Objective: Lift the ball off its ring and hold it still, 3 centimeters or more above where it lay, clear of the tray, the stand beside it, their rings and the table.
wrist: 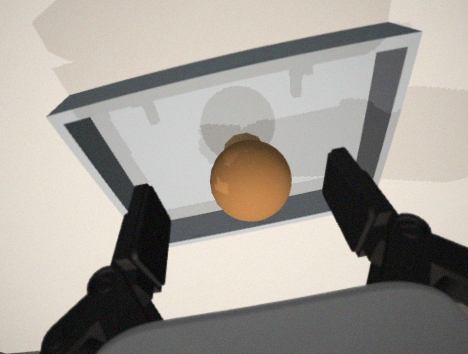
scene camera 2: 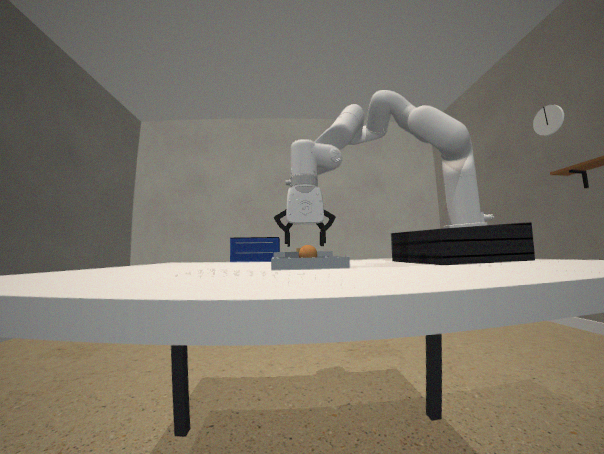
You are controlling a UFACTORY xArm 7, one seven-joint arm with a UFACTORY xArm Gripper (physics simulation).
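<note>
An orange ball rests in a shallow grey tray. A small brown piece of its ring shows behind the ball in the wrist view; the rest is hidden under the ball. My gripper is open and points down, with nothing between its fingers. In the scene view its fingertips are just above the level of the ball's top, one to each side. In the wrist view the ball shows between the two fingers, apart from both. The stand cannot be made out clearly.
A blue box stands behind and left of the tray in the scene view. The black base block under the arm is at the right. The white table's front edge runs across the scene view. Tray walls surround the ball.
</note>
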